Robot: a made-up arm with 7 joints.
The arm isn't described. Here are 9 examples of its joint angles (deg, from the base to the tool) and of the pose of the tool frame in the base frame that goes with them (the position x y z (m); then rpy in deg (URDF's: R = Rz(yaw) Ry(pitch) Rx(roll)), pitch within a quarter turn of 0, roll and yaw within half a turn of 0).
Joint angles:
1: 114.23 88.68 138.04 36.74 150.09 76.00 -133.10
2: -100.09 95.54 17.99 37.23 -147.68 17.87 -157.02
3: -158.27 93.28 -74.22 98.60 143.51 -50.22 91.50
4: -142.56 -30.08 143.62 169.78 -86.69 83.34 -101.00
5: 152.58 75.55 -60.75 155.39 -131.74 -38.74 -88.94
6: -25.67 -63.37 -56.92 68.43 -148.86 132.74 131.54
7: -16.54 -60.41 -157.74 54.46 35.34 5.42 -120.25
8: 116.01 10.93 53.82 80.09 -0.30 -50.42 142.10
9: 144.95 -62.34 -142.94 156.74 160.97 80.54 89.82
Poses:
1: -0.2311 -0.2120 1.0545 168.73 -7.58 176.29
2: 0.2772 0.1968 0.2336 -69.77 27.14 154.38
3: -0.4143 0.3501 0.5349 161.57 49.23 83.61
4: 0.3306 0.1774 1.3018 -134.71 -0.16 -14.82
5: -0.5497 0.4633 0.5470 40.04 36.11 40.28
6: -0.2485 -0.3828 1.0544 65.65 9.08 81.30
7: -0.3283 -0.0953 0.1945 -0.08 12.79 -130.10
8: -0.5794 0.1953 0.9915 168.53 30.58 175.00
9: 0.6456 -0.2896 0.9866 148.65 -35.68 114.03
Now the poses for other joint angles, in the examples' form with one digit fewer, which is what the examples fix.
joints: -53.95 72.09 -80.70 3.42 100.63 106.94 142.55
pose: -0.255 0.066 0.361 -23.6 -10.5 -51.6
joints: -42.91 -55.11 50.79 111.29 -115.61 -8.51 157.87
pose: 0.207 0.552 1.110 104.9 -70.8 -72.7
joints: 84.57 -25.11 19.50 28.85 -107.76 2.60 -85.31
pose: -0.209 0.496 0.597 -66.0 74.3 -137.6
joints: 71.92 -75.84 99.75 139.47 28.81 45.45 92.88
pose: -0.532 -0.547 0.783 39.7 2.5 114.6
